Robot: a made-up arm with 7 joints.
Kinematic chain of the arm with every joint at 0, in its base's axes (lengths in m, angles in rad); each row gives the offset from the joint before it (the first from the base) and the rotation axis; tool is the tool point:
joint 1: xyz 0 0 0.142 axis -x
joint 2: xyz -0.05 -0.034 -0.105 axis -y
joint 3: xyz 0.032 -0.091 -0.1 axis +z
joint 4: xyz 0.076 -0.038 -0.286 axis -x
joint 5: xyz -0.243 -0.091 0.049 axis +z
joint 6: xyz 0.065 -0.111 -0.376 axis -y
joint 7: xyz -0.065 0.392 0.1 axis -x
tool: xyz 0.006 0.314 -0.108
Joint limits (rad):
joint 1: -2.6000..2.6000
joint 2: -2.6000..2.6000
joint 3: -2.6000..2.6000
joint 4: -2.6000..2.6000
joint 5: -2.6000..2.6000
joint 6: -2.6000..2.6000
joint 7: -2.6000..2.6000
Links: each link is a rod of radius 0.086 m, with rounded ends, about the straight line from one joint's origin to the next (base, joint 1, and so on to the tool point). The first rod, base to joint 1, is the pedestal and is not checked.
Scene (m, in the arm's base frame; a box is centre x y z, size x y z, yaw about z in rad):
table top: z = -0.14
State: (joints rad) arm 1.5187 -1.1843 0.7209 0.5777 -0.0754 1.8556 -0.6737
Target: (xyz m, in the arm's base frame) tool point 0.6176 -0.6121 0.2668
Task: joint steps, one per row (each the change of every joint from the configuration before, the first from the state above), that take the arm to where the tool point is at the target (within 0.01 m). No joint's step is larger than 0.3 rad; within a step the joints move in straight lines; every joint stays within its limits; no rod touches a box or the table.
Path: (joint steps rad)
1: 0.0190 0.2655 0.0120 0.1279 -0.2163 0.0221 0.1182
2: 0.0190 0.2654 0.0121 0.1278 -0.2164 0.0221 0.1182
3: 0.0190 0.2655 0.0120 0.1279 -0.2163 0.0221 0.1181
4: 0.0190 0.2654 0.0121 0.1278 -0.2163 0.0220 0.1182
5: 0.0191 0.2655 0.0120 0.1279 -0.2163 0.0221 0.1182

